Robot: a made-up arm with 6 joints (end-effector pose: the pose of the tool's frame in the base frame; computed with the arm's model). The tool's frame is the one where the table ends. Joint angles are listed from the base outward.
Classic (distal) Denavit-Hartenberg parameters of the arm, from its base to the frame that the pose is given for. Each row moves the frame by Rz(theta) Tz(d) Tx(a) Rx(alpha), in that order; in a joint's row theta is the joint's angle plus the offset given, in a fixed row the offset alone. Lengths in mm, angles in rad.
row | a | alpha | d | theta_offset
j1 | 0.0 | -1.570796 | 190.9 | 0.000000
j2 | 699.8 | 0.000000 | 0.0 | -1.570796
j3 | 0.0 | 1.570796 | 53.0 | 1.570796
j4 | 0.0 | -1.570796 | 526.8 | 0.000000
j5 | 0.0 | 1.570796 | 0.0 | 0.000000
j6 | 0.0 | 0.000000 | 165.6 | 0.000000
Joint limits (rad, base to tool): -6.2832..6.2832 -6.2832..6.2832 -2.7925..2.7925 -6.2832..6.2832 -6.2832..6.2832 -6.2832..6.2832
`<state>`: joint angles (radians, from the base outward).
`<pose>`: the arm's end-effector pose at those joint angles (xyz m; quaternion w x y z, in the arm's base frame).
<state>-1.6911 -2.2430 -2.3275 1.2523 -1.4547 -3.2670</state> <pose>-0.1025 0.0122 -0.2711 0.6382 -0.3394 -0.4889 0.4883</pose>
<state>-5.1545 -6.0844 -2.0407 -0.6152 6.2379 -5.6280</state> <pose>-0.2773 -0.4519 0.6856 0.4980 0.4112 -0.6946 0.3169</pose>
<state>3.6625 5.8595 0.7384 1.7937 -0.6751 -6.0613</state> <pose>0.0307 0.0729 1.4456 0.8636 -0.0553 -0.3836 -0.3226</pose>
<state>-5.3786 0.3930 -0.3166 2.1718 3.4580 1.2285</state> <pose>0.1927 0.2622 1.2035 0.0488 -0.7931 0.5928 -0.1308</pose>
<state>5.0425 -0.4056 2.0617 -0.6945 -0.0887 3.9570</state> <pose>0.1932 -0.3715 0.7862 0.3544 0.5660 -0.4338 0.6048</pose>
